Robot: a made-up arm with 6 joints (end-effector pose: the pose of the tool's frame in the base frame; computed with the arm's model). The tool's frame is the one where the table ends.
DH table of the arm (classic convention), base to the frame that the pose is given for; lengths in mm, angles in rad. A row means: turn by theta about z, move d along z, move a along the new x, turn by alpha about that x. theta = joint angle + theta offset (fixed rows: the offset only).
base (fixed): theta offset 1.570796; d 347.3; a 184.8; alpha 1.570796
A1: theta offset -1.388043; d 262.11; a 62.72; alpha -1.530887
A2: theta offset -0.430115; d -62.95; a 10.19; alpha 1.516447
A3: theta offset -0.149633; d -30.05; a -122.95; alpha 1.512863
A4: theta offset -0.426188; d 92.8; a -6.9; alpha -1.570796
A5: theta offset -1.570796; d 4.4; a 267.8; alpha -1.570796
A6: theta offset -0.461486; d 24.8; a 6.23; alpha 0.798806
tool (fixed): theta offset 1.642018; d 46.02; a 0; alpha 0
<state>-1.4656 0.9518 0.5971 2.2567 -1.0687 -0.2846</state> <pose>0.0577 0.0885 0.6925 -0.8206 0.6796 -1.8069</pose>
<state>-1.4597 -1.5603 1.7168 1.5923 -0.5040 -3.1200</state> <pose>0.6367 0.1250 0.5565 1.8267 2.1555 1.3678</pose>
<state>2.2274 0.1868 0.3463 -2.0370 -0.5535 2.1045</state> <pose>0.3421 0.5678 0.1229 -0.7287 2.6159 1.1630</pose>
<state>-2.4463 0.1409 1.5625 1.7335 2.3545 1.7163</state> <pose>0.3297 0.3664 0.3517 -0.0008 -2.5261 -1.2329</pose>
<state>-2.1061 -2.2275 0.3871 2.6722 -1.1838 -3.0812</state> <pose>0.4567 0.2604 0.6610 -0.7392 -1.3099 -1.5097</pose>
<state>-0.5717 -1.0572 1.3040 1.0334 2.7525 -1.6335</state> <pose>0.0940 0.0785 0.3103 0.1321 -2.6472 1.6455</pose>
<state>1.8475 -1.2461 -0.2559 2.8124 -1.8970 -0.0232</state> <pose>0.3042 0.5194 0.3271 -2.1071 0.2983 1.3776</pose>
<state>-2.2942 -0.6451 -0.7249 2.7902 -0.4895 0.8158</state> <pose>-0.0788 0.3207 0.5372 -2.1555 -0.8082 1.2316</pose>
